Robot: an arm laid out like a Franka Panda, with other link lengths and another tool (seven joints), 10 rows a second.
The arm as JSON. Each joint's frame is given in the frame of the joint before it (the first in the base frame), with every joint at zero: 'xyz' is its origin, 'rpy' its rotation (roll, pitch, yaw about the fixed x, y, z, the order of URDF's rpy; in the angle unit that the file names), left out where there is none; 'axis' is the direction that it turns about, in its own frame. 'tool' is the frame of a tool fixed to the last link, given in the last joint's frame.
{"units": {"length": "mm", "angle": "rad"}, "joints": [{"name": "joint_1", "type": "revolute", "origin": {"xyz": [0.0, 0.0, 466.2]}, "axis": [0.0, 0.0, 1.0]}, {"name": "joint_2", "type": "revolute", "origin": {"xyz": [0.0, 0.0, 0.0], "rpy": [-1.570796, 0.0, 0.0]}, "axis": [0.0, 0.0, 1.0]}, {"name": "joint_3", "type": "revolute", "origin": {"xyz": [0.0, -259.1, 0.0], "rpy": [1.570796, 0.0, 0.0]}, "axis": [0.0, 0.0, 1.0]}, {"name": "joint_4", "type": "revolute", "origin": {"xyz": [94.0, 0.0, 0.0], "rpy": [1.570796, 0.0, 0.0]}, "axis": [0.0, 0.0, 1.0]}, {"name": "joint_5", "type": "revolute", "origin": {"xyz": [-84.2, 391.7, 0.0], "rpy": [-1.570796, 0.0, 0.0]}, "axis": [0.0, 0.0, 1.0]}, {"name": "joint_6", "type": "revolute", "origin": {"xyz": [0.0, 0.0, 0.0], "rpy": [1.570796, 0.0, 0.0]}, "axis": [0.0, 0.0, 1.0]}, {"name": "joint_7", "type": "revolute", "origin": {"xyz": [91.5, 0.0, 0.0], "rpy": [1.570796, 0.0, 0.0]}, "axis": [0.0, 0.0, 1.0]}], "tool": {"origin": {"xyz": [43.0, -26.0, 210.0], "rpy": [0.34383, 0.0, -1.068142]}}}
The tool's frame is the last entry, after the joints.
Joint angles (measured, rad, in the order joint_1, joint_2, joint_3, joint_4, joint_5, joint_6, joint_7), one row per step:
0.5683, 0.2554, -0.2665, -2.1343, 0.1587, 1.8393, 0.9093
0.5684, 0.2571, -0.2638, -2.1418, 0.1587, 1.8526, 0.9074
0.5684, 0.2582, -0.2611, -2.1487, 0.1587, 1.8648, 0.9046
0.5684, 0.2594, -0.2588, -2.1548, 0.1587, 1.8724, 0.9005
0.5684, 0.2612, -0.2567, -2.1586, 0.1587, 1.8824, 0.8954
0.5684, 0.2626, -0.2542, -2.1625, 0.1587, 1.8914, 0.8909
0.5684, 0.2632, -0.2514, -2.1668, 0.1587, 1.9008, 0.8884
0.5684, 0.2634, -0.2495, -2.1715, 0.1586, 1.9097, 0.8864
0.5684, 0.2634, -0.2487, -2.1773, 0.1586, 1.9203, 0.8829
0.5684, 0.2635, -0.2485, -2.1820, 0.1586, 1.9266, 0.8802
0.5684, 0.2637, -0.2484, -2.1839, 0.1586, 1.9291, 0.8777
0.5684, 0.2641, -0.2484, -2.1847, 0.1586, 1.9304, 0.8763
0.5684, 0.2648, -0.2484, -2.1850, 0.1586, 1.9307, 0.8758
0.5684, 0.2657, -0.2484, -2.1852, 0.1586, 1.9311, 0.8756
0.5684, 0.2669, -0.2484, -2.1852, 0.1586, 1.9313, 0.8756
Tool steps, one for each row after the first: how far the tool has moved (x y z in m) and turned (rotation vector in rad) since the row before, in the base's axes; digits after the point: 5 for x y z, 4 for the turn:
-0.00092, 0.00068, -0.00331, 0.0009, -0.0040, 0.0033
-0.00080, 0.00079, -0.00282, 0.0017, -0.0039, 0.0041
-0.00153, 0.00054, -0.00264, 0.0015, -0.0001, 0.0050
0.00000, 0.00091, -0.00210, 0.0029, -0.0040, 0.0058
-0.00030, 0.00107, -0.00196, 0.0026, -0.0033, 0.0057
-0.00028, 0.00119, -0.00169, 0.0021, -0.0041, 0.0042
-0.00034, 0.00064, -0.00160, 0.0016, -0.0037, 0.0030
-0.00019, 0.00009, -0.00181, 0.0022, -0.0045, 0.0030
-0.00067, -0.00030, -0.00153, 0.0011, -0.0014, 0.0020
-0.00032, -0.00007, -0.00070, 0.0010, -0.0003, 0.0021
-0.00014, -0.00007, -0.00044, 0.0005, -0.0001, 0.0011
-0.00022, -0.00012, -0.00043, -0.0002, 0.0006, 0.0004
-0.00020, -0.00014, -0.00049, -0.0004, 0.0006, 0.0001
-0.00022, -0.00016, -0.00057, -0.0006, 0.0008, 0.0000

